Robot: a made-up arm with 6 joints.
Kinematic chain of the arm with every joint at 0, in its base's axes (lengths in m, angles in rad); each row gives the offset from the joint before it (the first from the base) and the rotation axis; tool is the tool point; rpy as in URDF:
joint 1: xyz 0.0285 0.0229 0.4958 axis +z
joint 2: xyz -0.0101 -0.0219 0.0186 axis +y
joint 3: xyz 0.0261 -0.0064 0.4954 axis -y
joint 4: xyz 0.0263 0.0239 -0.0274 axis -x
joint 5: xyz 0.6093 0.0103 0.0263 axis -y
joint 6: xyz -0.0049 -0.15 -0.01 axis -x
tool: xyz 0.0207 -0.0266 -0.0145 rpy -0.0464 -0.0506 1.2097
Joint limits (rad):
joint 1: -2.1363..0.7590
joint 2: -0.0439..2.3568
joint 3: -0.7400..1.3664
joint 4: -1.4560..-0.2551
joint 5: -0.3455..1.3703
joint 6: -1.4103..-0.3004
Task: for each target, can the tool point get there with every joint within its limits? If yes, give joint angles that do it. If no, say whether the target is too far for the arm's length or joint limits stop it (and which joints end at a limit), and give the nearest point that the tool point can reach.
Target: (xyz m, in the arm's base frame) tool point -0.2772 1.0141 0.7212
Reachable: no: joint limits stop it (at a limit: joint 2, joint 3, joint 4) | nearest point -0.0783 0.3692 0.2966 | short by 0.797 m
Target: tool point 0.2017 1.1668 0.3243
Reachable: no: joint limits stop it (at a limit: joint 1, joint 4, joint 5) | nearest point 0.6931 0.6487 0.3243 | short by 0.714 m
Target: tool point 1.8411 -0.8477 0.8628
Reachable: no: too far | nearest point 1.0670 -0.4759 0.7148 | short by 0.871 m
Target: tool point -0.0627 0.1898 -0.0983
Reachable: yes | joints -1.8493 2.0140 -0.4042 -0.4525 0.5611 -0.9531
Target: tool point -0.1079 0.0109 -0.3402
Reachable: yes | joints -1.8064 2.1046 0.1314 -0.6084 0.7742 -0.8430
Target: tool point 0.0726 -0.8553 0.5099
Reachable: yes | joints -1.4205 0.6602 0.2646 -0.8619 0.3330 -1.2062
